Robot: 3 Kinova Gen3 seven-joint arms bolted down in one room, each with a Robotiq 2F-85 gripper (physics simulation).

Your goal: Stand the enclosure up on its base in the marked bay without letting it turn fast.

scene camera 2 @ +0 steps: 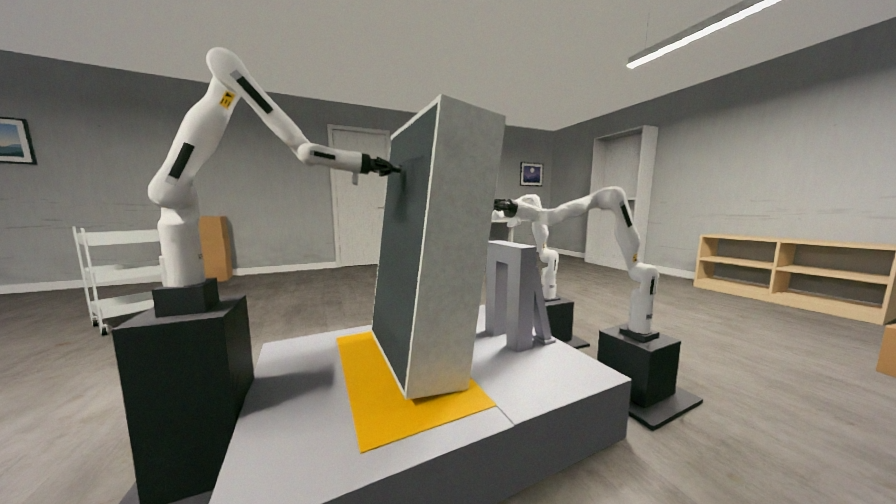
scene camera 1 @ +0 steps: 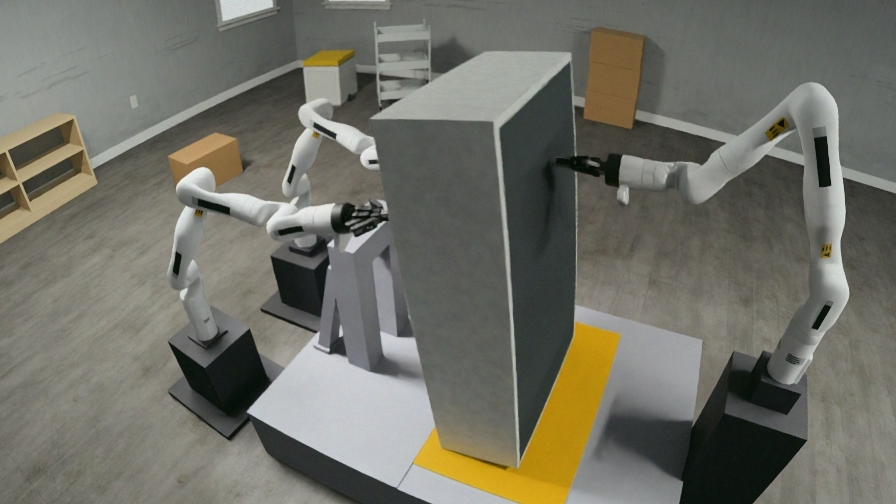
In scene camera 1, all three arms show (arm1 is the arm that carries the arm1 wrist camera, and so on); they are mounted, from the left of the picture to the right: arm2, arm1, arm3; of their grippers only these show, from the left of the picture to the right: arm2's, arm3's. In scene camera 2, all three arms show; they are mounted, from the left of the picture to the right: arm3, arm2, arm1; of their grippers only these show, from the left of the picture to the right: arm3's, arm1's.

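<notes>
The tall grey enclosure (scene camera 1: 457,282) (scene camera 2: 454,263) stands nearly upright over the yellow marked bay (scene camera 1: 592,357) (scene camera 2: 375,420). It leans slightly away from its dark face, and a dark shadow shows under its lower edge. Arm3's gripper (scene camera 1: 557,161) (scene camera 2: 399,169) is shut, its tips at or very close to the upper dark face. Arm2's gripper (scene camera 1: 385,216) is at the opposite side of the enclosure in scene camera 1; its finger opening is unclear. Arm1's gripper (scene camera 2: 494,205) is at that same side in scene camera 2, its tips partly hidden by the enclosure.
A grey support frame (scene camera 1: 360,300) (scene camera 2: 520,300) stands on the platform (scene camera 1: 338,401) (scene camera 2: 557,391) behind the enclosure, below arm1 and arm2. Black pedestals (scene camera 1: 745,432) (scene camera 2: 181,388) carry the arms beside the platform. A shelf unit, a cart and cardboard boxes stand farther off.
</notes>
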